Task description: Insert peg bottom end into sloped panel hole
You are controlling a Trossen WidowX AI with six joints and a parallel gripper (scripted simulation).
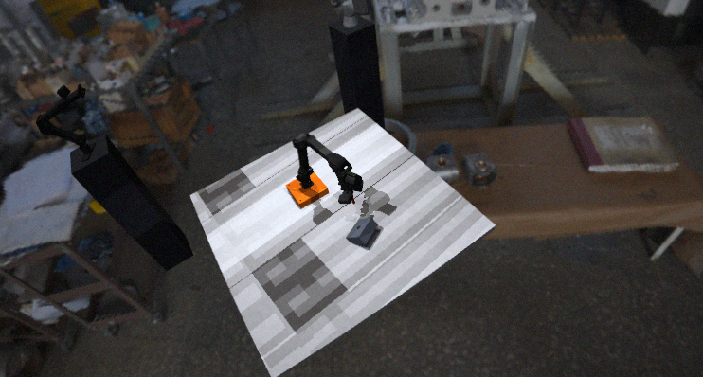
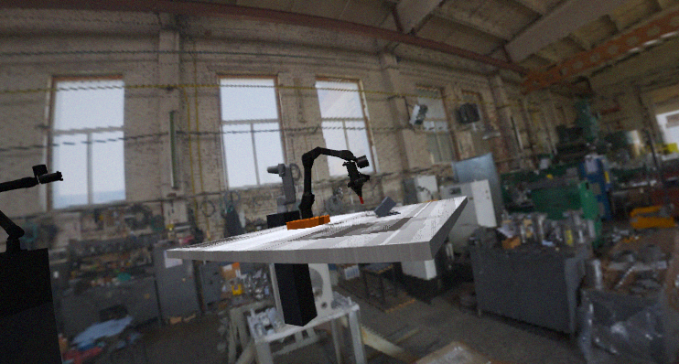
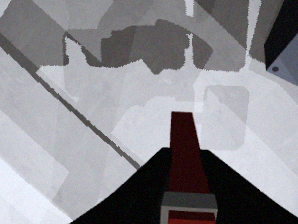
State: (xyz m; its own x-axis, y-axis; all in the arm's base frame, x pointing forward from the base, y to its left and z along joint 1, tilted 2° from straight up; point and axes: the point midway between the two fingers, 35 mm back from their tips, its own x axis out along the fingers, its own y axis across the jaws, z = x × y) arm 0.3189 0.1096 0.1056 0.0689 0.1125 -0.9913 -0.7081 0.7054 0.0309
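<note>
The grey sloped panel lies 15 cm ahead of my gripper tip, 6 cm to the right of it and 8 cm below it. Also, from my gripper tip: red square peg (2 cm above).
</note>
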